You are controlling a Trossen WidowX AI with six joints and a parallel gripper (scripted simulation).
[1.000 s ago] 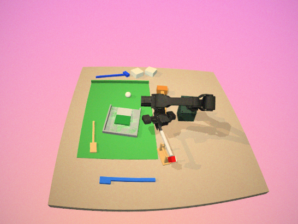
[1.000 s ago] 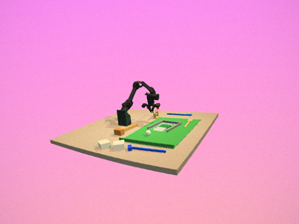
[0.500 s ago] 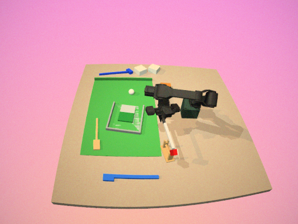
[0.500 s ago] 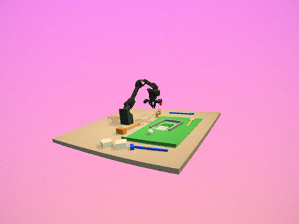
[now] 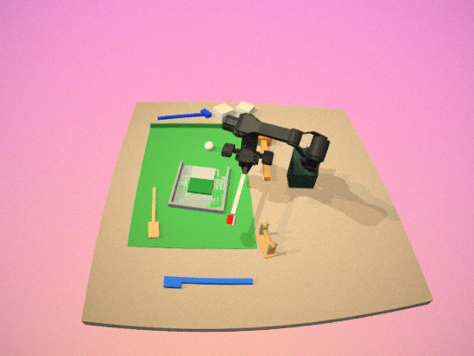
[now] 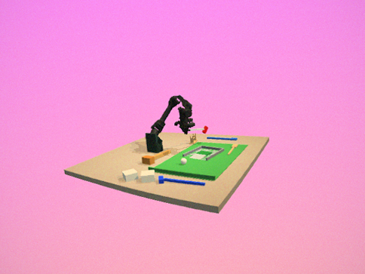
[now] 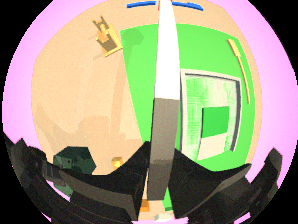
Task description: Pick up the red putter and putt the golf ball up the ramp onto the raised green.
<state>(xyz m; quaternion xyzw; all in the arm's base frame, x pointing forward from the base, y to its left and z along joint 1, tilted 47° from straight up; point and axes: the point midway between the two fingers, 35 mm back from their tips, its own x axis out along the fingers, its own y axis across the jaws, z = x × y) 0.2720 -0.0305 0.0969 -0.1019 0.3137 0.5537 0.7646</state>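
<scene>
The red putter lies 4 cm ahead of my gripper tip, 11 cm to the left of it and 1 cm above it. The rest, counted from my gripper tip: white golf ball (10 cm ahead, 31 cm to the right, 11 cm below).
</scene>
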